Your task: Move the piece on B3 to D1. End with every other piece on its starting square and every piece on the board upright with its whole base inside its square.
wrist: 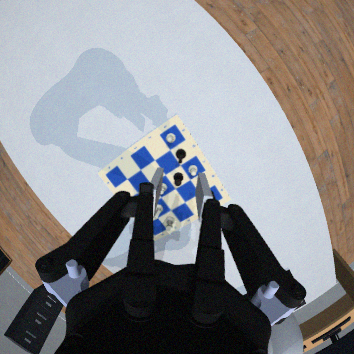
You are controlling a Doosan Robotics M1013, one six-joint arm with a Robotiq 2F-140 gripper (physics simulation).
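Frame: origin at the arm's base, x ahead, y left, z up, level; millimetres.
Seen in the pictures: gripper, between the fingertips: (179,180).
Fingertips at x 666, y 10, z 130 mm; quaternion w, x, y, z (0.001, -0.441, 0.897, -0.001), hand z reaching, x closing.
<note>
Offsets run from my fingertips to a thing's top centre. Level surfaces: height alone.
The chessboard @[159 mm down, 42 mm back, 70 mm left] (125,156) lies tilted in the view. A black piece @[120 mm down, 0 mm ahead, 2 mm left] (180,154) stands on D1, between the white piece on E1 @[128 mm down, 39 mm ahead, 2 mm left] (171,137) and the white piece on C1 @[128 mm down, 40 mm back, 4 mm right] (193,170). It looks upright. Another black piece @[126 mm down, 40 mm back, 31 mm left] (178,178) stands on C2. White pieces stand on C3 @[128 mm down, 42 mm back, 72 mm left] (163,188), B4 @[120 mm down, 81 mm back, 108 mm left] (159,210) and A4 @[126 mm down, 123 mm back, 103 mm left] (170,223). B3, a cream square seen between the fingers, shows no piece. My gripper (179,180) is partly open and empty, high above the board. Its left finger hides some squares on the board's left side.
A pale round table top @[165 mm down] (240,100) surrounds the board, with the arm's shadow on it. Wooden floor (300,75) shows beyond its edge. A dark drawer unit (35,317) stands at the lower left, and a brown wooden box-like thing shows at the lower right.
</note>
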